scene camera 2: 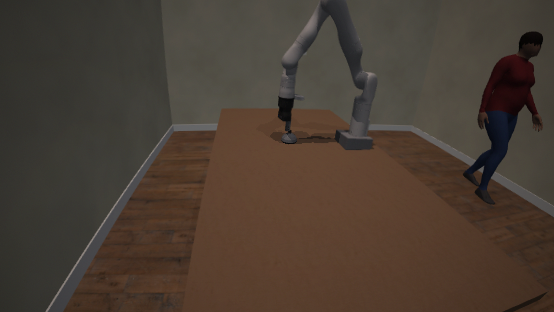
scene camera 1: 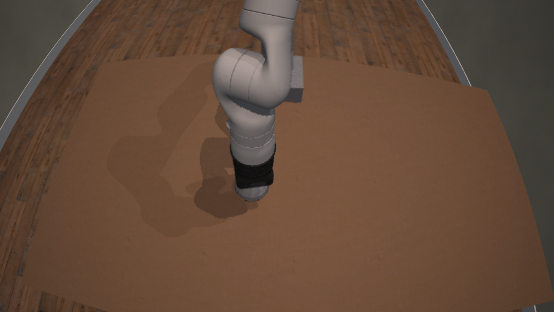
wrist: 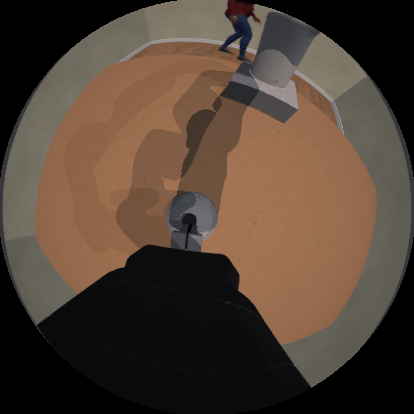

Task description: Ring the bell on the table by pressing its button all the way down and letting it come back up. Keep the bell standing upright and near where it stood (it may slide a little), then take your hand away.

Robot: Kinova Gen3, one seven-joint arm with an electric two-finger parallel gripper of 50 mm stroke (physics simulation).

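Places are measured from the arm's base along level axes (x ahead, y left, z up), in metres.
Pixels of known places: gripper, fingertip midpoint: [scene camera 2: 287, 130] [scene camera 1: 252, 181] [wrist: 189, 232]; arm's base, link origin: [scene camera 2: 356, 134] [wrist: 268, 76].
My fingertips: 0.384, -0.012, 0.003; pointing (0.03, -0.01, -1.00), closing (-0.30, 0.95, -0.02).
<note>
Ahead of a thing's pixels: the offset from my fingertips to its top centre, as dx, dy, dz. Level surfaces: height alone.
The bell @(-0.014, -0.007, +0.000) [scene camera 1: 251, 193] [scene camera 2: 289, 139] [wrist: 202, 212] is a grey dome standing upright on the table @(dz -0.062) [scene camera 1: 375, 200] [scene camera 2: 300, 225] [wrist: 295, 200]. Its small black button @(-0.014, -0.007, +0.000) [wrist: 189, 219] shows at the dome's middle in the wrist view. My gripper [scene camera 2: 288, 129] [wrist: 189, 232] is shut and empty and points down over the bell. Its fingertips are at or very close to the button; I cannot tell whether they touch it or how far down the button is. In scene camera 1 the arm hides the fingers and the button.
The arm's grey base block [scene camera 1: 297, 82] [scene camera 2: 355, 141] [wrist: 265, 95] stands at the table's edge. A person [scene camera 2: 510, 100] [wrist: 240, 27] in a red top and blue trousers is on the floor beyond the table, on the base's side.
</note>
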